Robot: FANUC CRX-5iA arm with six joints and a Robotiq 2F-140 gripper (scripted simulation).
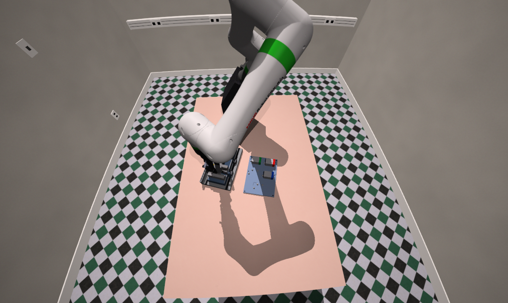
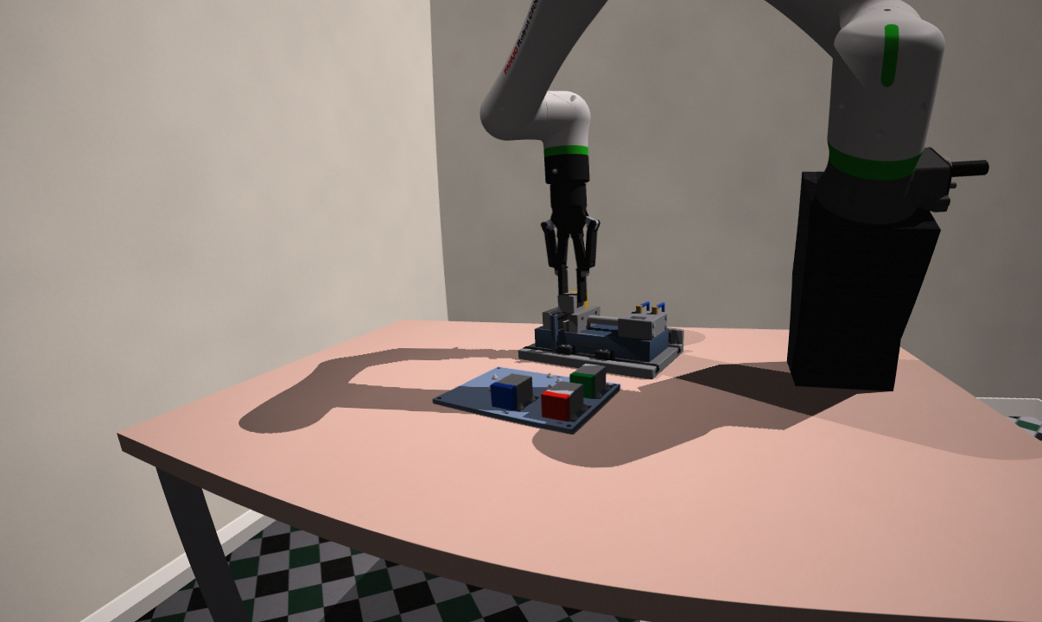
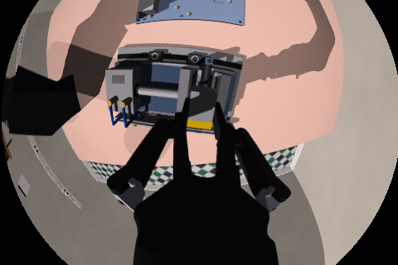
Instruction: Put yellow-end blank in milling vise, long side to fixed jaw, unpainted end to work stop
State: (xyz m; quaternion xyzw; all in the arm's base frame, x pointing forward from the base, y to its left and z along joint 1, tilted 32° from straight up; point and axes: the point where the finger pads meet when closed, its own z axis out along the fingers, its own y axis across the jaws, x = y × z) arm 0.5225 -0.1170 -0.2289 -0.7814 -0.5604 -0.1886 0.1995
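Now: hand 3 cm above the yellow-ended blank. Also, from my hand: green-ended blank: 8 cm behind, 24 cm to the left, 12 cm below; fixed jaw: 3 cm ahead, 7 cm below; plate: 2 cm ahead, 27 cm to the left, 14 cm below.
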